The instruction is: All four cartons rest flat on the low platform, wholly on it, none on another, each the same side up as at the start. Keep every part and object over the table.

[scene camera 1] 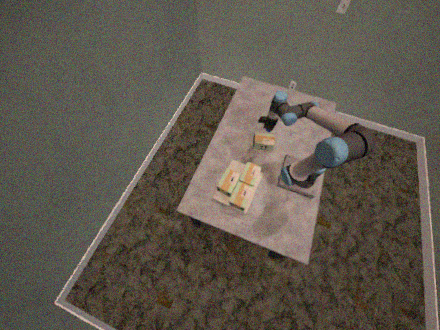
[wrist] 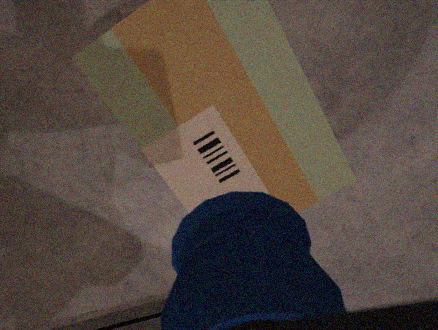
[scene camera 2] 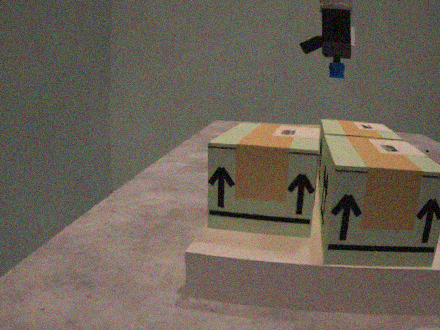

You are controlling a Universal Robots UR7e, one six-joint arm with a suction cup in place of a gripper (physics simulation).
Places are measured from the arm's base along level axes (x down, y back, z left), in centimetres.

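Pixels of known places: end effector, tool point: (wrist: 241, 254) (scene camera 2: 336, 77).
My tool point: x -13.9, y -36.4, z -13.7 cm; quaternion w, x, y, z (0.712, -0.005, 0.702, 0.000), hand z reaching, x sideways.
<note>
For each thing: its top centre in the pictures, then the offset to it from my tool point. Level surfaces: height alone.
- low platform, middle of its top: (scene camera 2: 323, 203) (scene camera 1: 238, 184) dx +15.1, dy +0.5, dz +40.8 cm
- left carton, middle of its top: (scene camera 2: 273, 133) (scene camera 1: 229, 180) dx +6.6, dy -5.6, dz +44.4 cm
- front right carton, middle of its top: (scene camera 2: 378, 150) (scene camera 1: 241, 194) dx +6.6, dy +5.8, dz +48.6 cm
- back right carton, middle of its top: (scene camera 2: 357, 127) (scene camera 1: 250, 173) dx +6.6, dy +4.1, dz +32.8 cm
- fourth carton, middle of its top: (wrist: 226, 124) (scene camera 1: 264, 138) dx +11.4, dy +0.0, dz -0.2 cm
- table, its level: dx +19.9 cm
Three green cartons with orange tape stand upright and close together on the low platform (scene camera 1: 220, 200) (scene camera 2: 300, 285): a left carton (scene camera 1: 229, 180) (scene camera 2: 262, 175), a front right carton (scene camera 1: 241, 195) (scene camera 2: 390, 200) and a back right carton (scene camera 1: 250, 173) (scene camera 2: 350, 128). The fourth carton (scene camera 1: 264, 141) (wrist: 215, 65) rests on the table, apart from the platform, label side up; it cannot be made out in scene camera 2. My suction cup (scene camera 1: 269, 130) (scene camera 2: 336, 70) (wrist: 241, 220) is off and holds nothing. It hangs above the table by the fourth carton and covers the label end in the wrist view.
The arm's base plate (scene camera 1: 299, 192) is on the table (scene camera 1: 290, 240), right of the platform. The arm's large elbow joint (scene camera 1: 332, 152) hangs over that side. The table's left edge runs past the platform and the fourth carton.
</note>
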